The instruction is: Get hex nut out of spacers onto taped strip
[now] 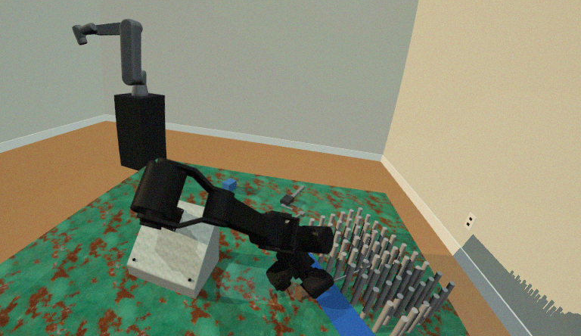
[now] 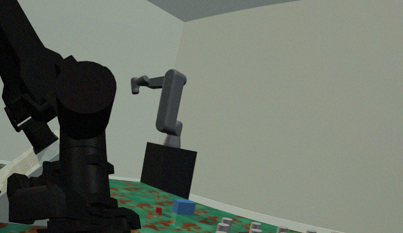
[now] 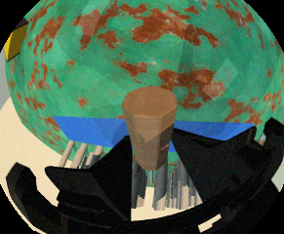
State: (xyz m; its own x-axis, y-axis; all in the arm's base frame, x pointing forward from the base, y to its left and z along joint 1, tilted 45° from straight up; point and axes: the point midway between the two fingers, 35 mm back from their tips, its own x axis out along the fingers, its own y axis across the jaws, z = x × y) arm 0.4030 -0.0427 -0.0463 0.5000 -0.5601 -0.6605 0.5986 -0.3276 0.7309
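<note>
The blue taped strip is 4 cm below my gripper tip, 4 cm ahead of it and 3 cm to the left of it. Round my gripper tip: yellow block: 34 cm to the right, 1 cm below, 1 cm behind; brown-handled pick: 8 cm ahead, 7 cm to the left; grey nut: 17 cm ahead, 13 cm to the left, 3 cm below.
</note>
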